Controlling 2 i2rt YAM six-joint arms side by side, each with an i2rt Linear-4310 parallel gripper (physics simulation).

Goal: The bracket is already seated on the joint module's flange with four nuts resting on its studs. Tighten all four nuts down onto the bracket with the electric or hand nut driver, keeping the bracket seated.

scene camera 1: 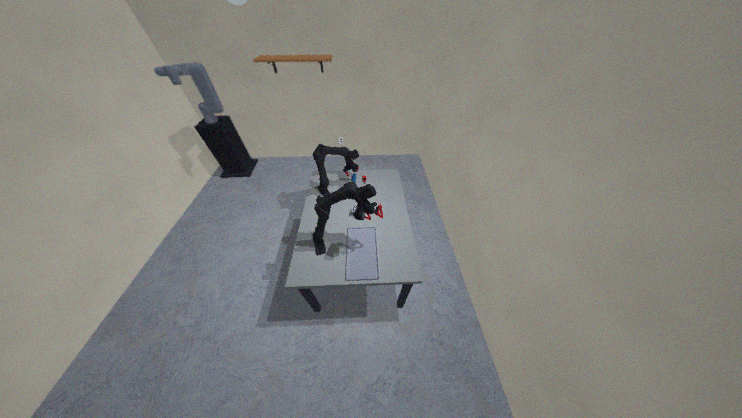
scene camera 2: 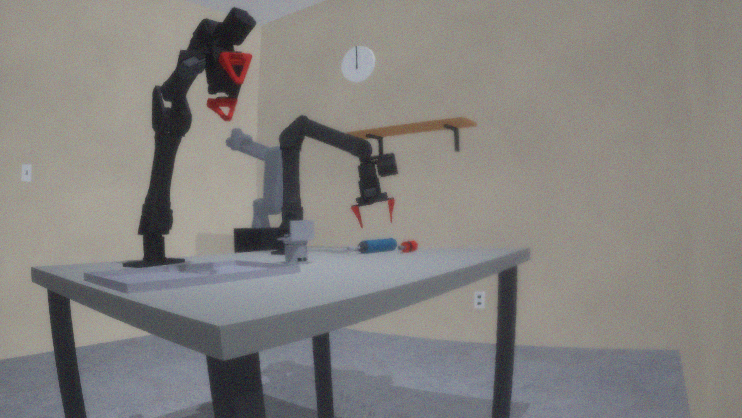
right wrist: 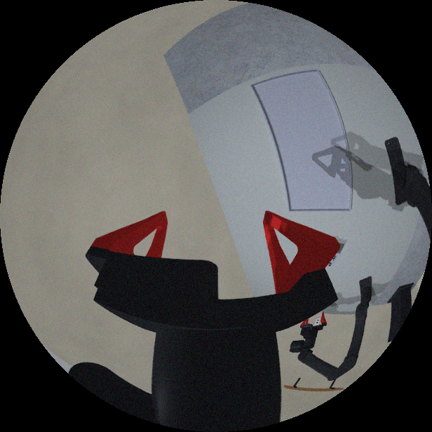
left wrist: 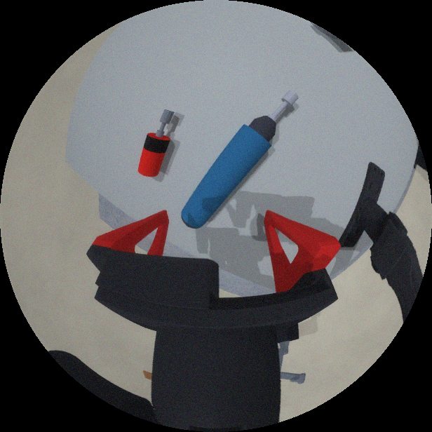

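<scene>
The blue nut driver lies on the table, its socket pointing up and right in the left wrist view. The short red and black driver lies beside it. The joint module stands upright with the bracket on top; the nuts are too small to make out. My left gripper is open and empty, above the blue driver's handle end, fingers pointing down. My right gripper is open and empty, high above the table.
A shallow pale tray lies on the table near the right arm. A wooden shelf is on the wall. A grey robot arm stands on a black pedestal away from the table.
</scene>
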